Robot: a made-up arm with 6 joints. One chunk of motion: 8 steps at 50 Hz.
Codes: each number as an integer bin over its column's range. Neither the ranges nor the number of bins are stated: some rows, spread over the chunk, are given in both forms.
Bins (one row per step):
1: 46 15 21 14 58 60
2: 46 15 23 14 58 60
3: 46 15 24 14 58 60
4: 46 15 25 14 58 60
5: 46 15 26 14 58 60
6: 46 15 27 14 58 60
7: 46 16 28 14 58 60
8: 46 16 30 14 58 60
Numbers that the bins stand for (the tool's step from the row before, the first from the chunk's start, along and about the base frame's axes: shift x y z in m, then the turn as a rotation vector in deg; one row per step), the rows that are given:
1: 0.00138 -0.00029 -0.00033 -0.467 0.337 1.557
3: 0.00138 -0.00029 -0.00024 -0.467 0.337 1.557
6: 0.00138 -0.00029 -0.00014 -0.467 0.337 1.557
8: 0.00138 -0.00024 -0.00005 -0.467 0.337 1.557
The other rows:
2: 0.00138 -0.00029 -0.00027 -0.467 0.337 1.557
4: 0.00138 -0.00029 -0.00021 -0.467 0.337 1.557
5: 0.00138 -0.00029 -0.00017 -0.467 0.337 1.557
7: 0.00138 -0.00024 -0.00011 -0.467 0.337 1.557

